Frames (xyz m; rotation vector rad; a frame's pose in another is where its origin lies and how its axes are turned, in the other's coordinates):
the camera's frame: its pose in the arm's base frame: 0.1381 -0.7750 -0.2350 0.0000 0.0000 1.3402
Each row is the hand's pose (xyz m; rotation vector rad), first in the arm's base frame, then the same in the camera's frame.
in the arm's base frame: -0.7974 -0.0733 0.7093 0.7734 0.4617 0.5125
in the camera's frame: 0.4693 1.0711 0.9443 0.9044 -0.1200 -0.7366
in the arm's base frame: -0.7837 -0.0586 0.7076 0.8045 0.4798 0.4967
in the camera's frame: 0.4868 1.0611 0.9426 0.9418 -0.1254 -0.7447
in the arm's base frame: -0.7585 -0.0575 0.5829 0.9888 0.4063 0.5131
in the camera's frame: 0.4936 1.0369 0.8179 1.0383 -0.2988 -0.6983
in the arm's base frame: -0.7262 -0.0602 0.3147 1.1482 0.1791 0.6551
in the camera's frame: 0.4983 1.0048 0.5497 1.0042 -0.5688 -0.5351
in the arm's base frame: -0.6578 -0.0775 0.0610 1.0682 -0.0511 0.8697
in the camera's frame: 0.4971 0.9343 0.2960 0.7816 -0.6826 -0.3467
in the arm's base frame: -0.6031 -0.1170 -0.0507 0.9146 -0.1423 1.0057
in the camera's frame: 0.4712 0.8720 0.1843 0.6016 -0.6505 -0.2434
